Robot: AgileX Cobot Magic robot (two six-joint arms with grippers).
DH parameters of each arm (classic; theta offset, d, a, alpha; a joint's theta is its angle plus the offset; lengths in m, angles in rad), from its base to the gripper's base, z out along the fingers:
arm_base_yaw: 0 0.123 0 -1.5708
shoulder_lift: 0.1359 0 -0.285 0
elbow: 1.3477 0 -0.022 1.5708
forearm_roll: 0 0.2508 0 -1.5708
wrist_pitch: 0 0 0.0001 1.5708
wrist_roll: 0 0.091 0 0
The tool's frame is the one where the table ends.
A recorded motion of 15 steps. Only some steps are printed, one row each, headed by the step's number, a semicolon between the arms.
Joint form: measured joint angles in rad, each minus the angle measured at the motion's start. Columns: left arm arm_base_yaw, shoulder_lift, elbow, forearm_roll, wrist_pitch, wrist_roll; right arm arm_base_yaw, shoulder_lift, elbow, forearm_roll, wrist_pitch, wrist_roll.
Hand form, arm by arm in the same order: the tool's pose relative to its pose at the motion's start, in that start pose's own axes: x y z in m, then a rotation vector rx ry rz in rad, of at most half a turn. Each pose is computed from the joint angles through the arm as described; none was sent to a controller.
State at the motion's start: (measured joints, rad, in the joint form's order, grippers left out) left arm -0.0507 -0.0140 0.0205 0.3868 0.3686 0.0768; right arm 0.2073 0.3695 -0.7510 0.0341 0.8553 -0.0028
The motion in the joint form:
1: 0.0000 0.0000 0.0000 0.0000 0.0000 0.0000; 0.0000 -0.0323 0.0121 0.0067 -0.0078 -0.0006
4: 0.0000 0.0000 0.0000 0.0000 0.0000 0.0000; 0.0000 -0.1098 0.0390 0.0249 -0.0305 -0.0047
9: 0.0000 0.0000 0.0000 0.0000 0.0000 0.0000; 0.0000 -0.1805 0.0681 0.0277 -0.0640 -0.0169
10: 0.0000 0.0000 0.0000 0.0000 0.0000 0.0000; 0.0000 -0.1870 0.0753 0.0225 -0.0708 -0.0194
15: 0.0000 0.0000 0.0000 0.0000 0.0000 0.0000; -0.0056 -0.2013 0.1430 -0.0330 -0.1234 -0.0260
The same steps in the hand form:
1: 0.0000 0.0000 0.0000 0.0000 0.0000 0.0000; 0.0037 0.0005 -0.0051 -0.0055 -0.0280 0.0032
4: 0.0000 0.0000 0.0000 0.0000 0.0000 0.0000; 0.0120 0.0018 -0.0173 -0.0202 -0.1013 0.0095
9: 0.0000 0.0000 0.0000 0.0000 0.0000 0.0000; 0.0201 0.0020 -0.0267 -0.0220 -0.1765 -0.0020
10: 0.0000 0.0000 0.0000 0.0000 0.0000 0.0000; 0.0215 0.0016 -0.0265 -0.0176 -0.1826 -0.0077
15: 0.0000 0.0000 0.0000 0.0000 0.0000 0.0000; 0.0325 -0.0027 -0.0147 0.0311 -0.1813 -0.0482

